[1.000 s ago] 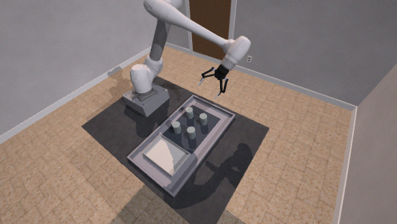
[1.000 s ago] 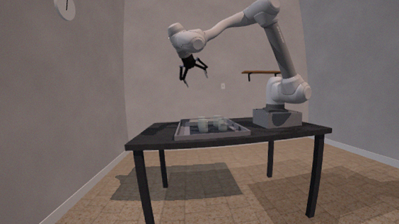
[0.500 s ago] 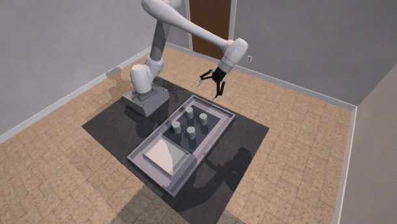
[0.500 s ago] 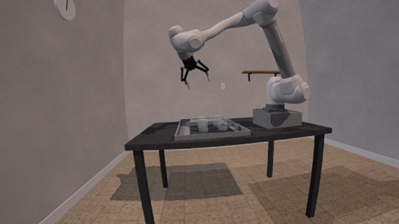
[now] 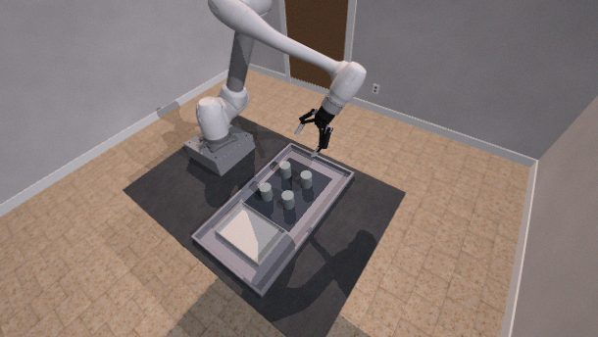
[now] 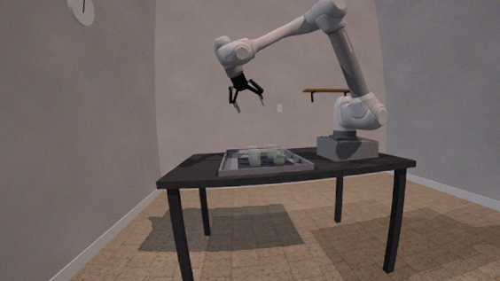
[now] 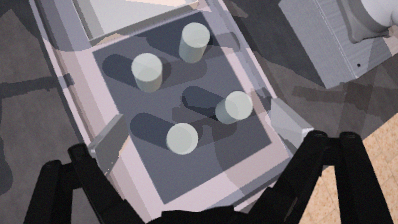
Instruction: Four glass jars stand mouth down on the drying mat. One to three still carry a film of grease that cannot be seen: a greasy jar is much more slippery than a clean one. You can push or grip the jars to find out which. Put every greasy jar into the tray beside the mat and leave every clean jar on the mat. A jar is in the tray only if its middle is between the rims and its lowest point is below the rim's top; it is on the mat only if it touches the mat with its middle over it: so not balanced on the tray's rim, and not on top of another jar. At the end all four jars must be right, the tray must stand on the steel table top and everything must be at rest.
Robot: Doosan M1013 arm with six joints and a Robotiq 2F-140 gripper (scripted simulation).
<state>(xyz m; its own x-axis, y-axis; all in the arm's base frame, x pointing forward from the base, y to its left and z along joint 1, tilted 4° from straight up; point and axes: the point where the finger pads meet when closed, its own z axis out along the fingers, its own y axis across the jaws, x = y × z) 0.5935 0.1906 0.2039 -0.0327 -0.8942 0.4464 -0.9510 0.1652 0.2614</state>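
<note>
The dark drying mat lies 33 cm below my hand, 9 cm to the right of it and 5 cm behind it. Also, from my hand: tray 41 cm to the right, 32 cm below, 2 cm ahead.
</note>
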